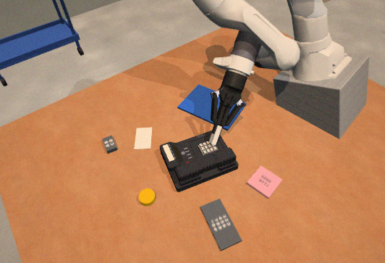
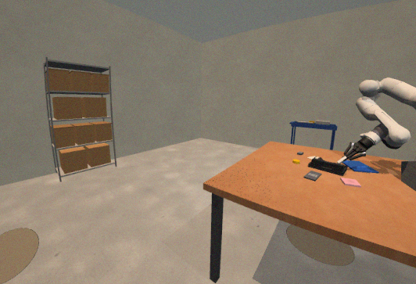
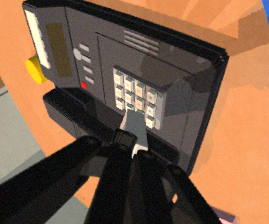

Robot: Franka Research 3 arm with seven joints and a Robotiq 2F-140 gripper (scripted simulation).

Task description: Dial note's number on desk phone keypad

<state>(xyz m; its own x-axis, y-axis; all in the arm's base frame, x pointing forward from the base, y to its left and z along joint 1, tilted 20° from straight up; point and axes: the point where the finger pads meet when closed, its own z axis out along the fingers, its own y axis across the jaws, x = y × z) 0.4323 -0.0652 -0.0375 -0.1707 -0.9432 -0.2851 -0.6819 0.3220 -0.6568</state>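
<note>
The handset lies 9 cm ahead of my hand, 6 cm to the left of it and 3 cm below it. Round my hand: cream card (18 cm ahead, 20 cm to the right, 7 cm below); blue pad (12 cm behind, 16 cm to the right, 7 cm below); grey keypad slab (17 cm ahead, 22 cm to the left, 7 cm below).
</note>
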